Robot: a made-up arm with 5 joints. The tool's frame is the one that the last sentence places.
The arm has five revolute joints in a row. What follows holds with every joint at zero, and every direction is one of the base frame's.
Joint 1 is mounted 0.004 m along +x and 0.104 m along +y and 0.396 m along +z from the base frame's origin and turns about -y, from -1.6 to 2.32 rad.
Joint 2 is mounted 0.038 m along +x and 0.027 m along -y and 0.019 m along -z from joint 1 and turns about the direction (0.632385, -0.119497, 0.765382), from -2.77 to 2.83 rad.
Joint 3 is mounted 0.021 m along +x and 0.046 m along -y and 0.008 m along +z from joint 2 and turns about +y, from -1.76 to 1.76 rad.
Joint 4 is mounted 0.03 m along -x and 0.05 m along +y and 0.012 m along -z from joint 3 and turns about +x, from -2.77 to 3.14 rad.
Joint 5 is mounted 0.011 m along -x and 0.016 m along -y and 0.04 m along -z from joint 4 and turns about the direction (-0.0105, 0.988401, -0.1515), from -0.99 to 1.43 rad.
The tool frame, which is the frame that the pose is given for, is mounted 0.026 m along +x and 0.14 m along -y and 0.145 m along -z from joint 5; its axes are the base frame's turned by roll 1.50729, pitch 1.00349 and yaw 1.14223 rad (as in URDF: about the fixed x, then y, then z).
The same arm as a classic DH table. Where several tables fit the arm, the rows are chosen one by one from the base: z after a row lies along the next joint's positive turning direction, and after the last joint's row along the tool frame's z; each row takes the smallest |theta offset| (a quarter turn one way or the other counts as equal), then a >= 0, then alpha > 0; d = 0 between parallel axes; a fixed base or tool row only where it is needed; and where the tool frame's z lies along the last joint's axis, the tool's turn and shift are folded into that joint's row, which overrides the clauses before.
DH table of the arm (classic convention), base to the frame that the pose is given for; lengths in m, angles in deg. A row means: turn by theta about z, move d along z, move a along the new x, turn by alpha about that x. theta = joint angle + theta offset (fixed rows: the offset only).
base (fixed): theta0 0, d 0.396, a 0.004, alpha 90
joint 1: theta0 -39.56, d -0.0782, a 0.0414, alpha -83.14
joint 2: theta0 0, d 0.0293, a 0.0111, alpha -96.86
joint 3: theta0 50.44, d 0.0064, a 0.012, alpha 90
joint 4: theta0 -8.71, d -0.0411, a 0.042, alpha -90.6
joint 5: theta0 1.35, d -0.1148, a 0.1639, alpha 112.13
tool (fixed): theta0 41.07, d 0.0309, a 0, alpha 0
Joint limits (deg, base to tool): -91.67..132.93 -158.71..162.15 -100.84..100.84 -158.71..179.91 -56.72..81.93

